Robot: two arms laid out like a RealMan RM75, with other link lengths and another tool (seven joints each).
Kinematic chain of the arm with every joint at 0, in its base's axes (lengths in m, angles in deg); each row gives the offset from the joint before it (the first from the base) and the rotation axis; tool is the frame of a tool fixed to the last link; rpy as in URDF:
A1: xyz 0 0 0.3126 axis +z
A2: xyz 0 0 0 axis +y
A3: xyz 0 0 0.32 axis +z
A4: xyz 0 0 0 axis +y
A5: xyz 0 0 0.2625 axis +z
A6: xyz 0 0 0 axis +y
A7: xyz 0 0 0.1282 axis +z
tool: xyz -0.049 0.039 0.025 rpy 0 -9.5 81.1
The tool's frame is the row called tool.
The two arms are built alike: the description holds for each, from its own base.
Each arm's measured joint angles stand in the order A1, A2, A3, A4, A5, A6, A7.
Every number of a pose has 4 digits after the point. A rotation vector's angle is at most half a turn.
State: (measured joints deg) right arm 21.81 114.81 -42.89 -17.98 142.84 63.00 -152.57; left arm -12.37 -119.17 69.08 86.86 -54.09 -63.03 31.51
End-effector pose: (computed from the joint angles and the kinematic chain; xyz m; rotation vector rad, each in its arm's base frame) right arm 0.4079 0.3982 0.1516 -0.7051 1.4044 1.8073; left arm -0.2828 0.3718 0.0773 -2.3074 0.3782 0.4791
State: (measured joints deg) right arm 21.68 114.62 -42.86 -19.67 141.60 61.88 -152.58; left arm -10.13 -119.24 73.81 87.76 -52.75 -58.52 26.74
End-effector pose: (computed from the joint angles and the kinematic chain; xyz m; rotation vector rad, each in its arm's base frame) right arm 0.4063 0.4020 0.1563 -0.7332 1.3898 1.7868; left arm -0.2803 0.3685 0.0624 -2.3004 0.3129 0.4838
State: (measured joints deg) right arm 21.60 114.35 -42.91 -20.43 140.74 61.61 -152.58; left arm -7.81 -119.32 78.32 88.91 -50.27 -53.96 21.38
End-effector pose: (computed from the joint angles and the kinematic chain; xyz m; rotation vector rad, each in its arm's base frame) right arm 0.4054 0.4034 0.1591 -0.7563 1.3807 1.7755; left arm -0.2790 0.3647 0.0491 -2.2831 0.2444 0.4979
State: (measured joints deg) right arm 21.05 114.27 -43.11 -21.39 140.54 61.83 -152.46; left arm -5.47 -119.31 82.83 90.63 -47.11 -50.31 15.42
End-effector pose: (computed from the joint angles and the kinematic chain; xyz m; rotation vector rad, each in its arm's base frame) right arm 0.4055 0.4010 0.1627 -0.7693 1.3673 1.7755; left arm -0.2754 0.3586 0.0369 -2.2696 0.1847 0.5091
